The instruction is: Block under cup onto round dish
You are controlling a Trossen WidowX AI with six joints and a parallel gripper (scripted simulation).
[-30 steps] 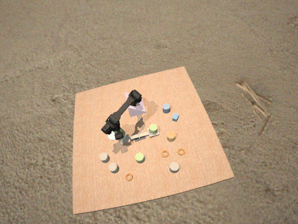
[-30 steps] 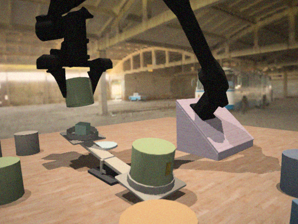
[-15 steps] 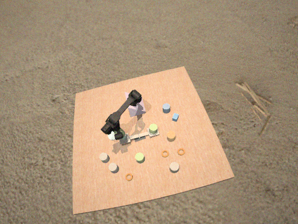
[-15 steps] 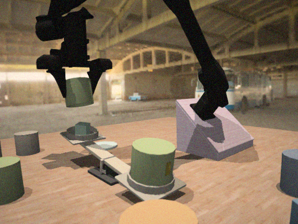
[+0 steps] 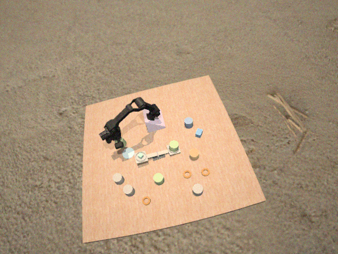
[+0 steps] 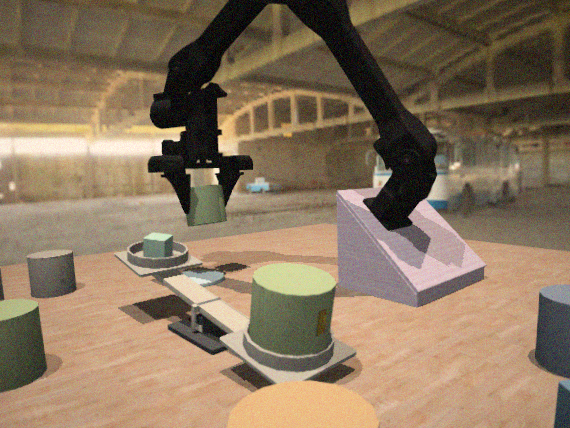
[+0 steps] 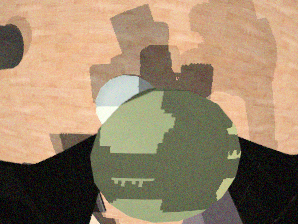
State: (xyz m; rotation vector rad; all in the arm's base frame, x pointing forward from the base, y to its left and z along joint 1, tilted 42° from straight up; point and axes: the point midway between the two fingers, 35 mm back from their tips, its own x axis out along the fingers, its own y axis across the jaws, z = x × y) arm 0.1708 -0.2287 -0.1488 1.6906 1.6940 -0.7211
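Now: gripper tip 14 cm short of the small block, 13 cm to the right of it and 3 cm above it. From my gripper tip the other things lie so: pale round dish 11 cm below, 4 cm ahead, 2 cm to the left; then small balance 25 cm to the left, 14 cm ahead, 8 cm below; then blue cylinder 58 cm to the left, 8 cm below, 6 cm behind.
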